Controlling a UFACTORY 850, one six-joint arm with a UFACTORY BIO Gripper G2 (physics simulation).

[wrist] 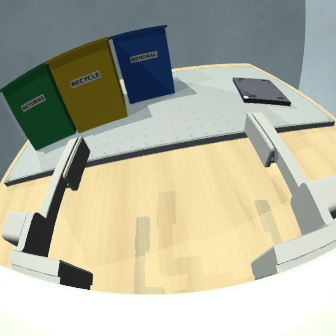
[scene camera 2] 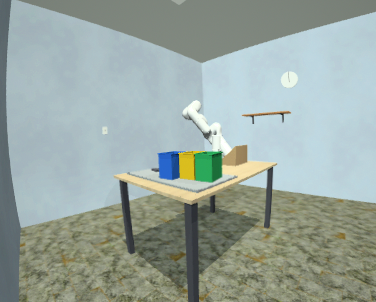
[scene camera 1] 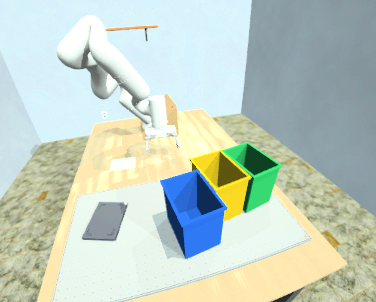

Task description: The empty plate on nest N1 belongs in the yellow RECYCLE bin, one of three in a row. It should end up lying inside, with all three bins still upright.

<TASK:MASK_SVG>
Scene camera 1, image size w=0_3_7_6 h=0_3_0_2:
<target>blue bin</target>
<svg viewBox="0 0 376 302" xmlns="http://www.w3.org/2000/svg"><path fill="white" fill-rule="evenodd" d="M198 169L160 181L164 191L167 217L185 259L220 244L224 213L228 209Z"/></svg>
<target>yellow bin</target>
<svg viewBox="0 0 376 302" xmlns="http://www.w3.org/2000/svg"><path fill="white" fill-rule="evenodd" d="M218 150L191 158L190 161L192 162L192 171L198 169L228 207L224 213L224 222L242 214L248 180L251 179L251 176L225 153Z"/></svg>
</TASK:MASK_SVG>
